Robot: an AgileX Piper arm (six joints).
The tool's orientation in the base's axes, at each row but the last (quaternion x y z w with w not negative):
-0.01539 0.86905 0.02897 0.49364
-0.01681 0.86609 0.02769 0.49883
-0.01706 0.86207 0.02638 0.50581
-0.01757 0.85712 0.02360 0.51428
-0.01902 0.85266 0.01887 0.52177
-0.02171 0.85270 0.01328 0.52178
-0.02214 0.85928 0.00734 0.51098
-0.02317 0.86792 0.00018 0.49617
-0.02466 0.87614 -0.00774 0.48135
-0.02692 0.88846 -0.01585 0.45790
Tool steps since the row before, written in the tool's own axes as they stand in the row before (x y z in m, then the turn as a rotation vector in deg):
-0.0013 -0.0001 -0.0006 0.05 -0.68 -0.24
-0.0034 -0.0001 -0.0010 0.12 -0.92 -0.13
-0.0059 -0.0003 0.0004 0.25 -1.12 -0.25
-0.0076 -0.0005 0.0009 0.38 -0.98 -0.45
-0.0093 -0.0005 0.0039 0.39 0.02 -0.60
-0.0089 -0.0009 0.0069 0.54 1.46 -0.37
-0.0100 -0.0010 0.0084 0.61 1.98 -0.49
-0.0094 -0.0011 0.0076 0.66 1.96 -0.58
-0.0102 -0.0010 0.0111 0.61 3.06 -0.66
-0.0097 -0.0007 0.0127 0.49 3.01 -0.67
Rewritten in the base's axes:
0.0002 -0.0001 0.0014 -0.19 -0.69 0.06
0.0008 -0.0002 0.0034 -0.12 -0.93 -0.07
0.0032 -0.0003 0.0049 -0.28 -1.13 -0.13
0.0044 -0.0004 0.0063 -0.52 -1.01 -0.15
0.0077 -0.0002 0.0065 -0.71 -0.02 -0.07
0.0102 -0.0004 0.0048 -0.65 1.43 -0.31
0.0122 -0.0004 0.0048 -0.81 1.94 -0.32
0.0114 -0.0005 0.0043 -0.91 1.92 -0.32
0.0149 -0.0004 0.0027 -0.99 3.02 -0.27
0.0160 -0.0001 0.0006 -0.93 2.98 -0.17

